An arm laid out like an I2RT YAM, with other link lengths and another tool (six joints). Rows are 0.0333 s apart.
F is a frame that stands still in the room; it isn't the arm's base.
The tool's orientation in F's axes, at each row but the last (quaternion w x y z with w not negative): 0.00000 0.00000 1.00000 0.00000; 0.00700 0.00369 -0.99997 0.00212; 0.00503 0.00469 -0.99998 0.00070; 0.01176 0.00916 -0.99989 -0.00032; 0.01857 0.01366 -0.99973 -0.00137; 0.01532 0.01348 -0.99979 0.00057; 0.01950 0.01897 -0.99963 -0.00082; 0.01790 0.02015 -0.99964 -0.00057
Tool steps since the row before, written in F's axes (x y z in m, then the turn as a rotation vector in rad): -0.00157 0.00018 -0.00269 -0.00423 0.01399 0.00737; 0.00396 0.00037 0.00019 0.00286 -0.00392 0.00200; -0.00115 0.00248 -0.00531 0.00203 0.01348 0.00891; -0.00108 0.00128 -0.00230 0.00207 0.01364 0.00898; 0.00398 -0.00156 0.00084 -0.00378 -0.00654 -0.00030; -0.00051 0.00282 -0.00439 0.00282 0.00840 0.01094; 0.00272 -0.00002 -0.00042 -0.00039 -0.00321 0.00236; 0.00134 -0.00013 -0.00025 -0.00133 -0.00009 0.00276
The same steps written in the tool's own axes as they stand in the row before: 0.00157 0.00018 0.00269 0.00423 0.01399 -0.00737; -0.00396 0.00034 -0.00025 -0.00280 -0.00395 -0.00202; 0.00107 0.00250 0.00532 -0.00207 0.01345 -0.00895; 0.00100 0.00130 0.00233 -0.00211 0.01361 -0.00902; -0.00390 -0.00167 -0.00099 0.00394 -0.00644 0.00043; 0.00030 0.00284 0.00440 -0.00271 0.00831 -0.01103; -0.00273 -0.00012 0.00031 0.00060 -0.00319 -0.00235; -0.00134 -0.00018 0.00020 0.00143 -0.00003 -0.00271
